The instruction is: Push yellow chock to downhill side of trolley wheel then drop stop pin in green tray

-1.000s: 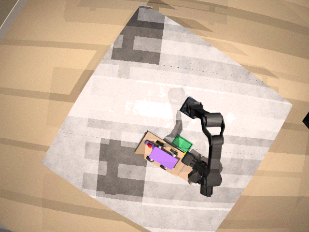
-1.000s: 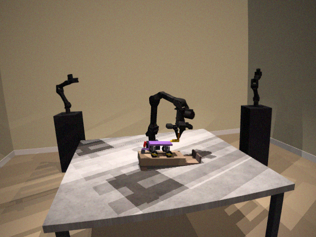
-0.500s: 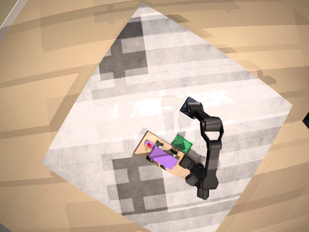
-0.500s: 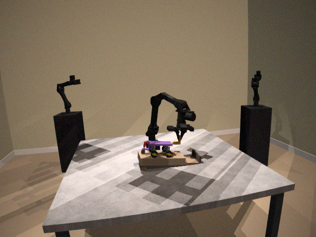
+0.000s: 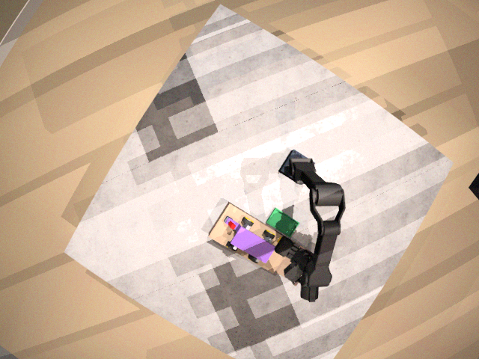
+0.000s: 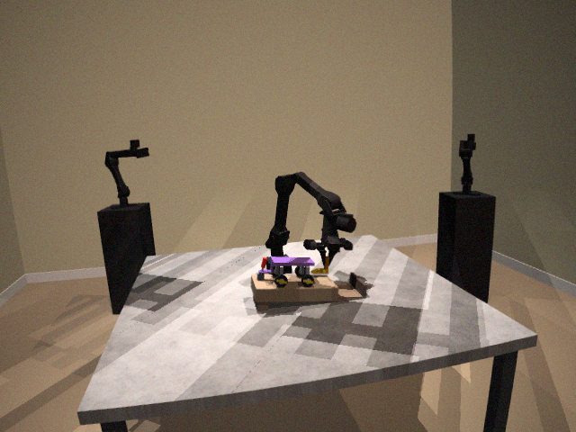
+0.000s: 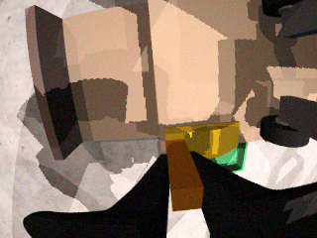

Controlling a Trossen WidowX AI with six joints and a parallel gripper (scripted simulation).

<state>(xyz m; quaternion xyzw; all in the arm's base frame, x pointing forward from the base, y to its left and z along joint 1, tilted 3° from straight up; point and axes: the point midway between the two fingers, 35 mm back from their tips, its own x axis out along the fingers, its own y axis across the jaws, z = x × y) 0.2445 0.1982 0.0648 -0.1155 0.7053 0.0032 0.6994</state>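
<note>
Right now my gripper tip is 25 cm to the left of the red-headed stop pin, 8 cm short of it and 3 cm below it. From my gripper tip the other things lie so: green tray: 11 cm below, 7 cm to the right, 5 cm behind; then yellow chock: 2 cm to the right; then dark end wall: 12 cm to the left, 7 cm below, 4 cm ahead.
</note>
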